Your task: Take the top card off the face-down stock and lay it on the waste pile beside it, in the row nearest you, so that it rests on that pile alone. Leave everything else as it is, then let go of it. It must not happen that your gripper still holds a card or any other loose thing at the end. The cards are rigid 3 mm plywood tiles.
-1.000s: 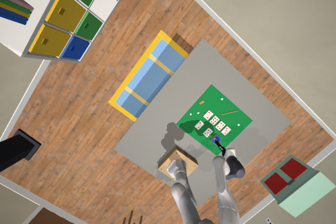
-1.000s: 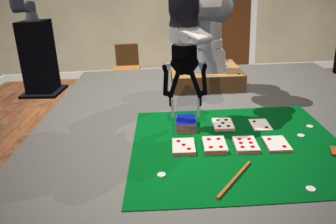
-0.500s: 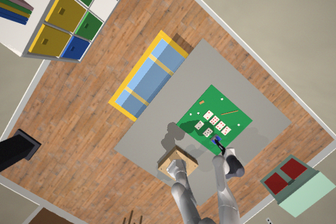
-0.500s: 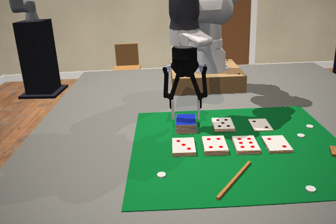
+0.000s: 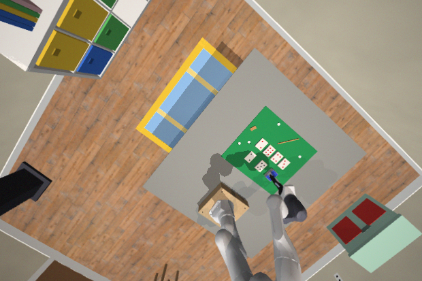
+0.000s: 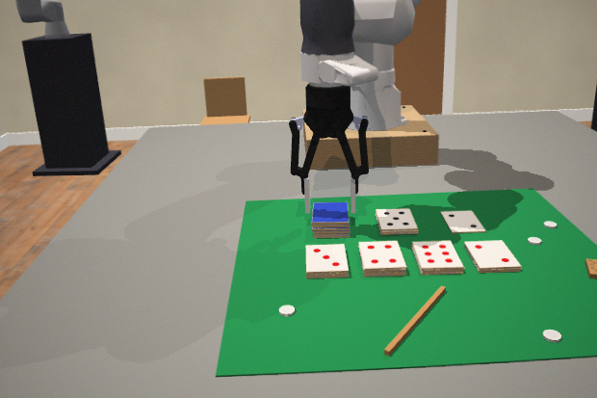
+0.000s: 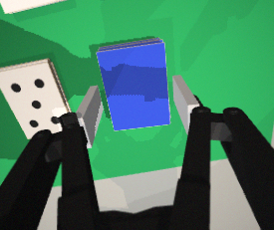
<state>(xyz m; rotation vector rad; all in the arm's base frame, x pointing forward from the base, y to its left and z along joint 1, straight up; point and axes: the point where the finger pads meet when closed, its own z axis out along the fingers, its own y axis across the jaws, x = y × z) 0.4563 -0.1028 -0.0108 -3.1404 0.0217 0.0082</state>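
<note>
The green mat is 14 cm to the left of my hand, 12 cm ahead of it and 7 cm below it. Round my hand: wooden stick (30 cm ahead, 12 cm to the left, 6 cm below).
</note>
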